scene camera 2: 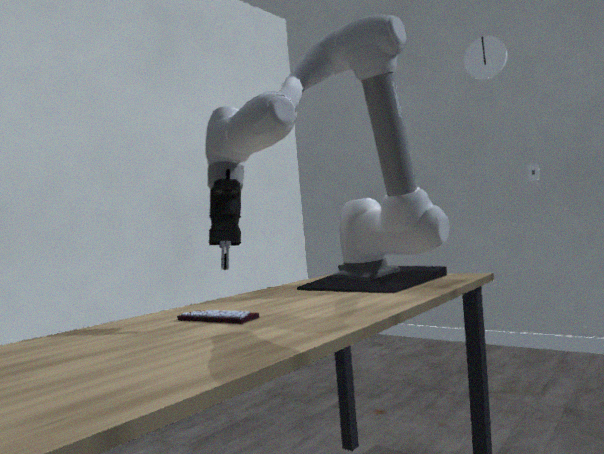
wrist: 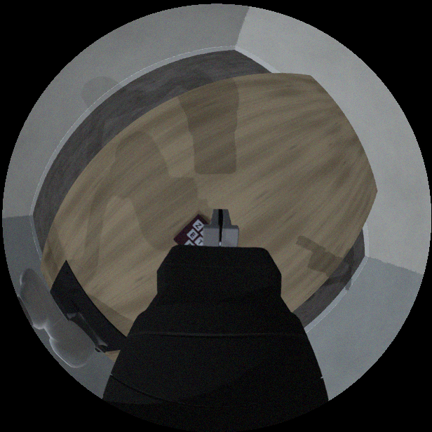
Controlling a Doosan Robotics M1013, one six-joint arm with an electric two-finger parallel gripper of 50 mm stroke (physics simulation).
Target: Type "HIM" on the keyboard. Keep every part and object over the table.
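Pixels of known places: gripper, between the fingertips: point(scene camera 2: 225, 269); arm's base, origin of its link: point(scene camera 2: 366, 274).
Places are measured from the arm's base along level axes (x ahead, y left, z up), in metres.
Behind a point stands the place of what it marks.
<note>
The keyboard point(scene camera 2: 218, 316) {x 0.685, y 0.134, z -0.010 m} point(wrist: 184, 235), dark red with white keys, lies flat on the wooden table point(scene camera 2: 150, 360) {x 0.932, y 0.324, z -0.025 m} point(wrist: 280, 165). In the wrist view one corner of it shows, with a few lettered keys; the gripper's fingers and body hide the rest. My gripper point(scene camera 2: 225, 268) {x 0.690, y 0.196, z 0.109 m} point(wrist: 219, 218) is shut and empty. It points straight down and hangs well above the keyboard, apart from it.
The arm's base stands on a black mat point(scene camera 2: 425, 277) {x -0.025, y 0.239, z -0.008 m} point(wrist: 64, 285) at the far end of the table. The table's long front edge point(scene camera 2: 280, 357) {x 0.778, y 0.509, z -0.025 m} runs across the scene view. Walls stand beyond the table.
</note>
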